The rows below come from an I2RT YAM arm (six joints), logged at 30 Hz.
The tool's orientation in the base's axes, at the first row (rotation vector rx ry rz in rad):
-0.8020, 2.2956, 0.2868
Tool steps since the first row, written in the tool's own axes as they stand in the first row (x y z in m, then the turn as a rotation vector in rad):
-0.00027, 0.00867, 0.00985, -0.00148, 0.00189, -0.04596
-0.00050, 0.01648, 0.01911, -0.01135, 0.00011, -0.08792
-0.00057, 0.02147, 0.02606, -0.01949, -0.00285, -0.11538
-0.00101, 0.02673, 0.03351, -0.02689, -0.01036, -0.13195
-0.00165, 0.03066, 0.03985, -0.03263, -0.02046, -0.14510
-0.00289, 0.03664, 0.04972, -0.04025, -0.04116, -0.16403
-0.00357, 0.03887, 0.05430, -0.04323, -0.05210, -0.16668
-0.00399, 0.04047, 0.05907, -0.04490, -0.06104, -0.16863
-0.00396, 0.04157, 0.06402, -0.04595, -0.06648, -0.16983
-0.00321, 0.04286, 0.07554, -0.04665, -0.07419, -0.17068
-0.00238, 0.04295, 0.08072, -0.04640, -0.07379, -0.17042
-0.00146, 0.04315, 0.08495, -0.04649, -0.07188, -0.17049
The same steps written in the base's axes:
0.00003, 0.01092, -0.00729, -0.02472, -0.01637, 0.03520
0.00025, 0.02090, -0.01415, -0.04019, -0.03008, 0.07307
0.00090, 0.02766, -0.01936, -0.04823, -0.03967, 0.09900
0.00186, 0.03500, -0.02469, -0.04810, -0.04880, 0.11639
0.00317, 0.04095, -0.02905, -0.04551, -0.05935, 0.13017
0.00543, 0.05021, -0.03566, -0.03835, -0.07969, 0.14966
0.00688, 0.05413, -0.03866, -0.03127, -0.08796, 0.15379
0.00867, 0.05751, -0.04195, -0.02581, -0.09499, 0.15649
0.01060, 0.06036, -0.04568, -0.02248, -0.09926, 0.15816
0.01549, 0.06567, -0.05478, -0.01776, -0.10533, 0.15938
0.01770, 0.06745, -0.05919, -0.01801, -0.10503, 0.15901
0.01929, 0.06888, -0.06296, -0.01918, -0.10352, 0.15910

